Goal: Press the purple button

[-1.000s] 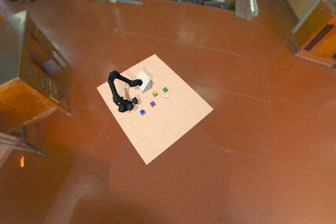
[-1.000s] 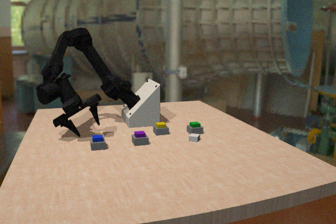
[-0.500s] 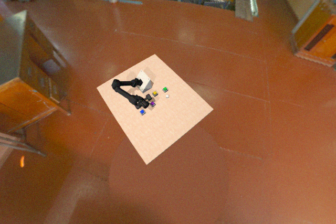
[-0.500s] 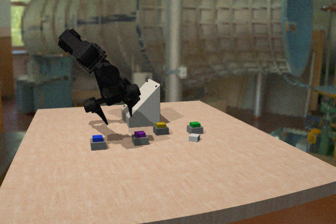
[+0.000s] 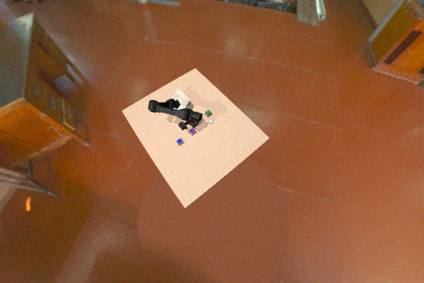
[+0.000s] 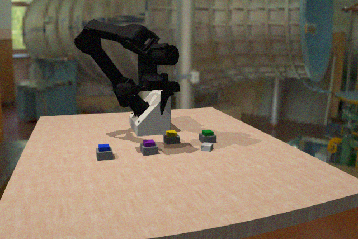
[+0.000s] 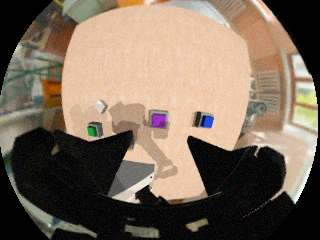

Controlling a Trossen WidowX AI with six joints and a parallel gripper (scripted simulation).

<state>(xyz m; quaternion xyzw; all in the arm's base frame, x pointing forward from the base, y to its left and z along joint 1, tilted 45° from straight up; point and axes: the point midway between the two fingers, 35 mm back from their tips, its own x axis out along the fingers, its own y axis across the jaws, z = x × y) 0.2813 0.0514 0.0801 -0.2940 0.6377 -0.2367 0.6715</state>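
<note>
Right now my gripper tip is 9 cm above the purple button. From my gripper tip the other things lie so: blue button (14 cm to the right, 9 cm below, 2 cm ahead); then small grey block (19 cm to the left, 11 cm below, 1 cm ahead); then yellow button (10 cm behind, 9 cm to the left, 9 cm below).
</note>
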